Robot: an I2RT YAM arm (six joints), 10 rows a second.
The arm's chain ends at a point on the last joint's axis. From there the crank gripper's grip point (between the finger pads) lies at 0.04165 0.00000 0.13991 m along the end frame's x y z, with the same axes.
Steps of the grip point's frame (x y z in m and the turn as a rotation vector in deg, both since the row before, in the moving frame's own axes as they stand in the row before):
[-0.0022, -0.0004, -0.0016, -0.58, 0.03, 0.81]
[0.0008, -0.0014, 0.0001, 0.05, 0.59, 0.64]
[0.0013, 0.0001, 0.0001, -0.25, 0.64, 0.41]
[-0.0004, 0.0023, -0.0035, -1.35, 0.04, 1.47]
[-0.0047, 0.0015, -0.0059, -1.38, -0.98, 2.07]
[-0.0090, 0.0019, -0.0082, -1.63, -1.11, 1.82]
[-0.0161, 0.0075, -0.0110, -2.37, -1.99, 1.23]
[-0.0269, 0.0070, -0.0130, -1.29, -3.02, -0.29]
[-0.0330, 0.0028, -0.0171, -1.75, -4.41, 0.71]
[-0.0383, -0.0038, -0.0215, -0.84, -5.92, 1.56]
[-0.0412, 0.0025, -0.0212, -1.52, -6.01, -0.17]
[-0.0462, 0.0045, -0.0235, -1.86, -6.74, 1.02]
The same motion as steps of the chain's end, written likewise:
[-0.0023, -0.0024, -0.0016, -0.58, 0.03, 0.81]
[-0.0006, -0.0018, 0.0005, 0.05, 0.59, 0.64]
[-0.0003, -0.0008, 0.0006, -0.25, 0.64, 0.41]
[-0.0004, -0.0021, -0.0034, -1.35, 0.04, 1.47]
[-0.0022, -0.0033, -0.0065, -1.38, -0.98, 2.07]
[-0.0062, -0.0034, -0.0089, -1.63, -1.11, 1.82]
[-0.0111, 0.0008, -0.0122, -2.37, -1.99, 1.23]
[-0.0195, 0.0040, -0.0150, -1.29, -3.02, -0.29]
[-0.0221, -0.0020, -0.0198, -1.75, -4.41, 0.71]
[-0.0236, -0.0068, -0.0250, -0.84, -5.92, 1.56]
[-0.0263, -0.0012, -0.0247, -1.52, -6.01, -0.17]
[-0.0294, -0.0007, -0.0273, -1.86, -6.74, 1.02]

